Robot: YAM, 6 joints.
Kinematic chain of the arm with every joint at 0, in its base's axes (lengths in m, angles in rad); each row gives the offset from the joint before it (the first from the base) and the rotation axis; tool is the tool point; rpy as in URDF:
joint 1: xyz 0 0 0.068 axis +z
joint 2: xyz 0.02 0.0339 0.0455 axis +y
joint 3: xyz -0.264 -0.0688 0 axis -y
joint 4: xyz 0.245 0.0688 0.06 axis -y
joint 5: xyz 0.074 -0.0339 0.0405 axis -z
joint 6: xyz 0.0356 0 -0.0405 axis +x
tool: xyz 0 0 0 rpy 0 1.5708 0
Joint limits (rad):
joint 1: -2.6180..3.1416
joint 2: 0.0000..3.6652
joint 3: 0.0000..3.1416
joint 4: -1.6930..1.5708
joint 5: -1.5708..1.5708
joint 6: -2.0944..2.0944
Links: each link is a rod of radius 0.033 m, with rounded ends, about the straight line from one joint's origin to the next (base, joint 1, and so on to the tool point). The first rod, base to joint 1, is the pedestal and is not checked.
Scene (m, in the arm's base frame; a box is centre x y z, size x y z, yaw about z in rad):
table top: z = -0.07
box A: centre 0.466 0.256 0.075 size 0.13 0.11 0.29 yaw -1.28
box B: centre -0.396 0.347 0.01 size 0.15 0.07 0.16 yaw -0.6
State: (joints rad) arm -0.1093 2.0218 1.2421 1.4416 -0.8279 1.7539
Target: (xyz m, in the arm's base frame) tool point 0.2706 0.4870 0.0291
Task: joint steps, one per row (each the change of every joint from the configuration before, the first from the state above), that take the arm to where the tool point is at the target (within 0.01 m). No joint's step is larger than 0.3 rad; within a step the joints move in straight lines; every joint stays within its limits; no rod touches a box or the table.
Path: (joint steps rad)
1: 0.0604 -0.2304 0.1324 0.0323 -0.1857 -0.2836
2: 0.0604 -0.2304 0.1324 0.0323 -0.1858 -0.2835
3: 0.0603 -0.2305 0.1324 0.0323 -0.1857 -0.2836
4: 0.0604 -0.2304 0.1324 0.0323 -0.1857 -0.2835
5: 0.1484 0.2893 0.0118 -0.0822 0.1451 0.1890
6: 0.1483 0.2892 0.0118 -0.0822 0.1450 0.1891
7: 0.1484 0.2893 0.0118 -0.0822 0.1451 0.1890
8: 0.1484 0.2892 0.0118 -0.0822 0.1451 0.1890
9: 0.1484 0.2893 0.0118 -0.0821 0.1451 0.1891
10: 0.1483 0.2892 0.0118 -0.0822 0.1450 0.1890

